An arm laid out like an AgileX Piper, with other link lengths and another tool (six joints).
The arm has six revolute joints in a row. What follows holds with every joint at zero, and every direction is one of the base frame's. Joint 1 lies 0.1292 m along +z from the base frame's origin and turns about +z. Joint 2 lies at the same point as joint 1 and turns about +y. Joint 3 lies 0.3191 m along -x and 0.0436 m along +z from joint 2 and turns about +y. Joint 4 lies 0.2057 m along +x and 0.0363 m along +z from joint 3 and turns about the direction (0.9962, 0, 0.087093). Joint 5 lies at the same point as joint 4 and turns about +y. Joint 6 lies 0.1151 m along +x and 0.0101 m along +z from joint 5 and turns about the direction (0.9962, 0, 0.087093). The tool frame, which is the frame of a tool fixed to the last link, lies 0.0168 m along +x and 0.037 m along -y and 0.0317 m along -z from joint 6; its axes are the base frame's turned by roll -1.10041, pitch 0.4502 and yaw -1.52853 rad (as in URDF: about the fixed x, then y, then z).
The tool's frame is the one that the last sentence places.
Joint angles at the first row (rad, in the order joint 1, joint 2, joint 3, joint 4, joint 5, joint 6):
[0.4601, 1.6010, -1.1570, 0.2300, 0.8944, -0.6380]
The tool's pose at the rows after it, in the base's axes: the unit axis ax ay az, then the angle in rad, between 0 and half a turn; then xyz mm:
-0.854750 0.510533 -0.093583 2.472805 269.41 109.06 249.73
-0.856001 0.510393 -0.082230 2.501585 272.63 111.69 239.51
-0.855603 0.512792 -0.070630 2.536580 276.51 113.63 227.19
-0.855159 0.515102 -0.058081 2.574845 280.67 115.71 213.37
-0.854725 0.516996 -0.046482 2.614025 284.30 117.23 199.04
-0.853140 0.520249 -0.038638 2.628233 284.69 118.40 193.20
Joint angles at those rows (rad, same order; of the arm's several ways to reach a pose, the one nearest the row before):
[0.4615, 1.6300, -1.1570, 0.2469, 0.9107, -0.6443]
[0.4639, 1.6648, -1.1570, 0.2489, 0.9122, -0.6483]
[0.4639, 1.7065, -1.1570, 0.2489, 0.9122, -0.6483]
[0.4639, 1.7536, -1.1586, 0.2489, 0.9122, -0.6488]
[0.4639, 1.8008, -1.1586, 0.2469, 0.9101, -0.6488]
[0.4639, 1.8193, -1.1586, 0.2542, 0.9123, -0.6488]

